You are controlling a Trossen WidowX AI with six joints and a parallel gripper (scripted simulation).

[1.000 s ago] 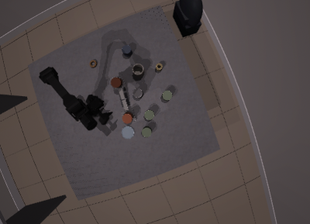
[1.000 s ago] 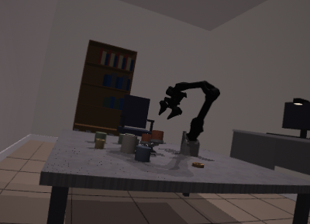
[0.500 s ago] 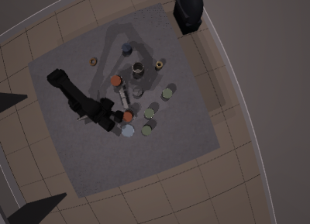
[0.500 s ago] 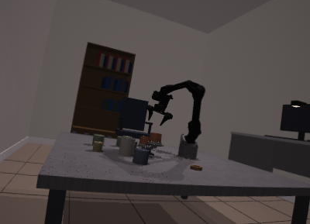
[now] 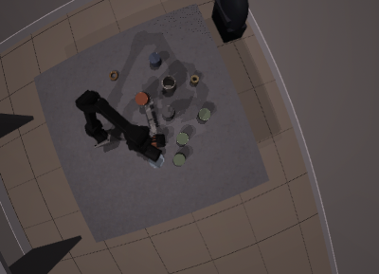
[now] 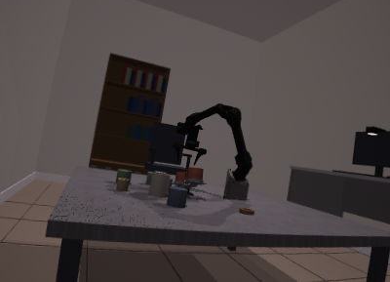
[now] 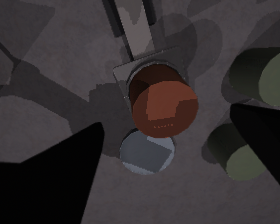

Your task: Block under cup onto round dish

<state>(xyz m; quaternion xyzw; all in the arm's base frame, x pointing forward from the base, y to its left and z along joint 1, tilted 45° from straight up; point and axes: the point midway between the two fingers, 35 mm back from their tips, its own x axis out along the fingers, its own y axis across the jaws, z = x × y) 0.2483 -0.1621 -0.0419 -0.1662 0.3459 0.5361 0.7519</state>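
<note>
Right now my gripper tip is 80 mm above the orange cup and 30 mm to the left of it. Also, from my gripper tip: balance 120 mm to the left, 110 mm below, 30 mm ahead; then grey-blue round dish 140 mm below, 110 mm to the right, 60 mm behind; then teal block 100 mm below, 10 mm to the right.
</note>
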